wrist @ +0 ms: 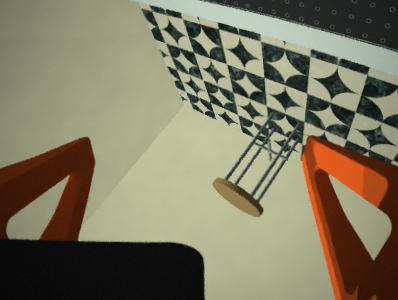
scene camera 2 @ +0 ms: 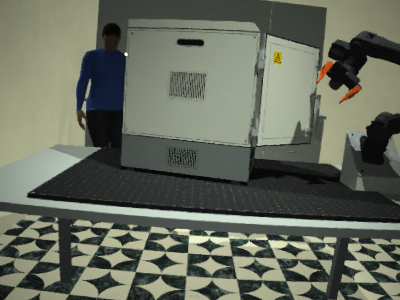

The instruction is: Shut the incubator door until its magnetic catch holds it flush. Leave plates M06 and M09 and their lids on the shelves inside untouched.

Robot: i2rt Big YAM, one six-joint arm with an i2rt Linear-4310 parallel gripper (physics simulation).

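Frame: origin at the arm's base, x back, y right, z up, level; metres.
Seen in the pictures: gripper, fingertip midpoint: [wrist: 198,148] [scene camera 2: 328,92]; arm's base at its link origin: [scene camera 2: 370,151].
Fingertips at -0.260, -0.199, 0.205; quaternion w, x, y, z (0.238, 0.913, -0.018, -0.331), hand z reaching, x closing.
Offsets run from my fingertips to a thing's top centre, as dx, dy, dz. "*": to the spot under its first point. Level surfaces: height alone.
The incubator [scene camera 2: 150,112] stands on the dark mat, its vented side facing scene camera 2. Its door {* -0.104, +0.130, -0.021} [scene camera 2: 289,95] stands open, swung out to the right from the hinges, with a yellow warning label near the top. The door's upright handle {* +0.018, +0.190, -0.075} [scene camera 2: 316,112] is at its free edge. My gripper [scene camera 2: 330,91] [wrist: 198,148] is open and empty, with orange fingers. In the scene view one fingertip appears beside the door's free edge, above the handle; whether it touches is unclear. The shelves, plates M06 and M09 and their lids are hidden.
The perforated mat {dz -0.341} [scene camera 2: 150,190] [wrist: 370,22] lies on the pale table {dz -0.355} [scene camera 2: 25,172] [wrist: 280,26]. The arm's base block [scene camera 2: 360,172] is at the right. A person in blue [scene camera 2: 105,80] stands behind the incubator, left. A stool [wrist: 237,197] shows in the wrist view.
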